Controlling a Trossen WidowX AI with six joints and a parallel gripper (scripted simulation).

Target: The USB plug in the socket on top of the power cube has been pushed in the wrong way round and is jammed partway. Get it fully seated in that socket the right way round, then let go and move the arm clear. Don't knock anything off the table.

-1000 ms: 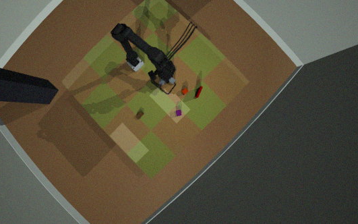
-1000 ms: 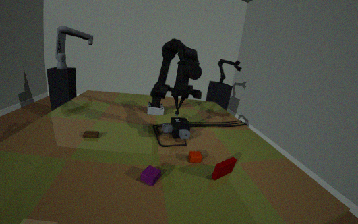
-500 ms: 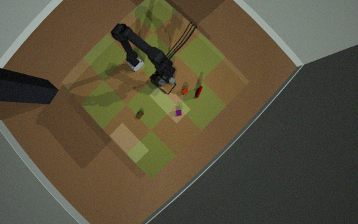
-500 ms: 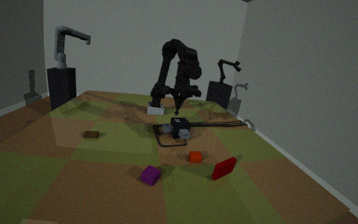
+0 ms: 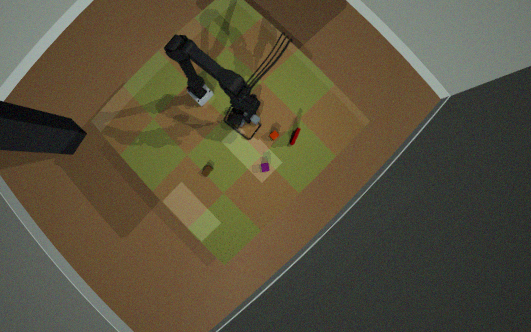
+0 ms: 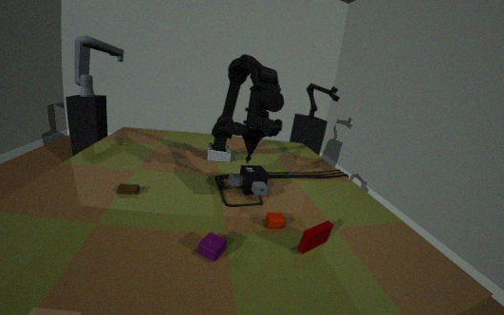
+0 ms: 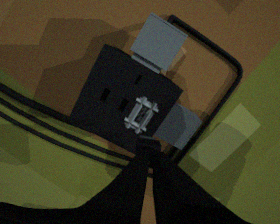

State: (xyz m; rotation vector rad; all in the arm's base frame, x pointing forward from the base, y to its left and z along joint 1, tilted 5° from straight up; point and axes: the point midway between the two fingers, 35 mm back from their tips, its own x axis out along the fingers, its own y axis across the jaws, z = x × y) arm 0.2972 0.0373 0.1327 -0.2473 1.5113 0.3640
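Now: gripper tip 20 mm above the metal USB plug. From my gripper tip the other things lie so: purple block: 280 mm ahead, 160 mm to the right, 120 mm below; orange block: 200 mm ahead, 30 mm to the left, 120 mm below; red block: 310 mm ahead, 100 mm to the left, 100 mm below.
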